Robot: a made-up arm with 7 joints. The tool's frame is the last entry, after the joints.
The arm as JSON. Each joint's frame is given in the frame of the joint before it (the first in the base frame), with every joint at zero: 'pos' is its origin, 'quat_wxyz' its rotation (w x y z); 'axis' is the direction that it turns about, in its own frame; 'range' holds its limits. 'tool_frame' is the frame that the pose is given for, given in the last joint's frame.
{
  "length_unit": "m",
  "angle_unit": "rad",
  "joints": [
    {
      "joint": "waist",
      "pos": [
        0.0,
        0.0,
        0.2
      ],
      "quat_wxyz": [
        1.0,
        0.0,
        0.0,
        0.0
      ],
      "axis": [
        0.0,
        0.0,
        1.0
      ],
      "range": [
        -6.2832,
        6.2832
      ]
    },
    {
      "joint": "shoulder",
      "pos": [
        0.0,
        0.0,
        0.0
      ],
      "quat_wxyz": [
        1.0,
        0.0,
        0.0,
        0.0
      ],
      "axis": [
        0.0,
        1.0,
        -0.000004
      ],
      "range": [
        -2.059,
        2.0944
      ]
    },
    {
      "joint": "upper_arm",
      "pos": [
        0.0,
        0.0,
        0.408
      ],
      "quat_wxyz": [
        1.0,
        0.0,
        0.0,
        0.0
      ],
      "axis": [
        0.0,
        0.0,
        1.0
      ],
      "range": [
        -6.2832,
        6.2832
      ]
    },
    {
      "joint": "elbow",
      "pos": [
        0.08,
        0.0,
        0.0
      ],
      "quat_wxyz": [
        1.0,
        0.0,
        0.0,
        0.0
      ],
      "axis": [
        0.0,
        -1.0,
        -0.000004
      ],
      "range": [
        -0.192,
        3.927
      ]
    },
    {
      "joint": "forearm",
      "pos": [
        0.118,
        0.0,
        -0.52
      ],
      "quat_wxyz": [
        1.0,
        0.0,
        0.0,
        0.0
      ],
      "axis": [
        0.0,
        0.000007,
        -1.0
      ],
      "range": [
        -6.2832,
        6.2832
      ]
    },
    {
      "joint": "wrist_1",
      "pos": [
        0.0,
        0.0,
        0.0
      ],
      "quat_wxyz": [
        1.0,
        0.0,
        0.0,
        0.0
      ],
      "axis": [
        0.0,
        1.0,
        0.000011
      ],
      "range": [
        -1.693,
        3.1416
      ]
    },
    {
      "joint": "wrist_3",
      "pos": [
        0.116,
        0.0,
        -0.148
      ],
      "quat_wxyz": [
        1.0,
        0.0,
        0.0,
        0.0
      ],
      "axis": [
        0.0,
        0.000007,
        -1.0
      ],
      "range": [
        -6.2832,
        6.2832
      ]
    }
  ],
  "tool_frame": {
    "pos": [
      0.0,
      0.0,
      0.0
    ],
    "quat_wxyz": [
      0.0,
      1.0,
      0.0,
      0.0
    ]
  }
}
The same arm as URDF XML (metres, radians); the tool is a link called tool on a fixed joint. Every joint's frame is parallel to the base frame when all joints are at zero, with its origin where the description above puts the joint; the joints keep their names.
<robot name="arm">
  <link name="base_link"/>
  <link name="link1"/>
  <link name="link2"/>
  <link name="link3"/>
  <link name="link4"/>
  <link name="link5"/>
  <link name="link6"/>
  <link name="link7"/>
  <link name="tool"/>
  <joint name="waist" type="revolute">
    <parent link="base_link"/>
    <child link="link1"/>
    <origin xyz="0 0 0.2" rpy="0 0 0"/>
    <axis xyz="0 0 1"/>
    <limit lower="-6.2832" upper="6.2832"/>
  </joint>
  <joint name="shoulder" type="revolute">
    <parent link="link1"/>
    <child link="link2"/>
    <origin xyz="0 0 0" rpy="0 0 0"/>
    <axis xyz="0 1 0"/>
    <limit lower="-2.059" upper="2.0944"/>
  </joint>
  <joint name="upper_arm" type="revolute">
    <parent link="link2"/>
    <child link="link3"/>
    <origin xyz="0 0 0.408" rpy="0 0 0"/>
    <axis xyz="0 0 1"/>
    <limit lower="-6.2832" upper="6.2832"/>
  </joint>
  <joint name="elbow" type="revolute">
    <parent link="link3"/>
    <child link="link4"/>
    <origin xyz="0.08 0 0" rpy="0 0 0"/>
    <axis xyz="0 -1 0"/>
    <limit lower="-0.192" upper="3.927"/>
  </joint>
  <joint name="forearm" type="revolute">
    <parent link="link4"/>
    <child link="link5"/>
    <origin xyz="0.118 0 -0.52" rpy="0 0 0"/>
    <axis xyz="0 0 -1"/>
    <limit lower="-6.2832" upper="6.2832"/>
  </joint>
  <joint name="wrist_1" type="revolute">
    <parent link="link5"/>
    <child link="link6"/>
    <origin xyz="0 0 0" rpy="0 0 0"/>
    <axis xyz="0 1 0"/>
    <limit lower="-1.693" upper="3.1416"/>
  </joint>
  <joint name="wrist_3" type="revolute">
    <parent link="link6"/>
    <child link="link7"/>
    <origin xyz="0.116 0 -0.148" rpy="0 0 0"/>
    <axis xyz="0 0 -1"/>
    <limit lower="-6.2832" upper="6.2832"/>
  </joint>
  <joint name="tool_joint" type="fixed">
    <parent link="link7"/>
    <child link="tool"/>
    <origin xyz="0 0 0" rpy="3.1416 0 0"/>
  </joint>
</robot>

